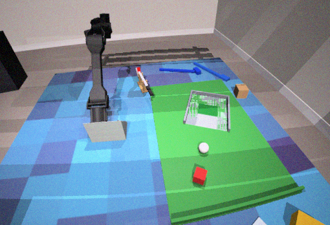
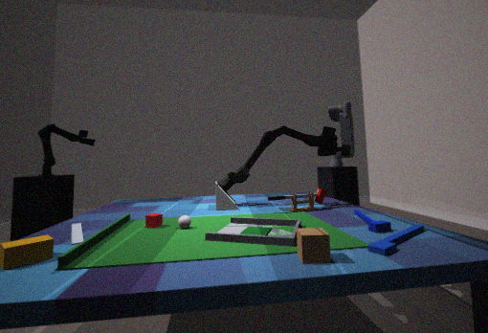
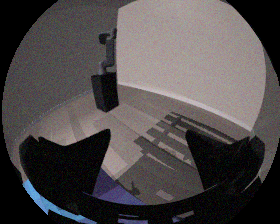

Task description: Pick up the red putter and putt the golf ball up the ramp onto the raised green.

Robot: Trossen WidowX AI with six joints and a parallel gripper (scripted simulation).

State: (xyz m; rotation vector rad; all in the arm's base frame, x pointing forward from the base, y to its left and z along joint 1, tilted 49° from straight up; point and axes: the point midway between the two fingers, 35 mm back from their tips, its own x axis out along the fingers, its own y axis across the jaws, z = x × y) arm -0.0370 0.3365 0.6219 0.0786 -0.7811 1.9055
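My gripper tip is now 41 cm to the left of the red putter, 27 cm short of it and 20 cm above it. Round my gripper tip: white golf ball 91 cm to the right, 43 cm ahead, 23 cm below; then wooden stand 39 cm to the right, 27 cm ahead, 22 cm below; then green mat 79 cm to the right, 50 cm ahead, 26 cm below.
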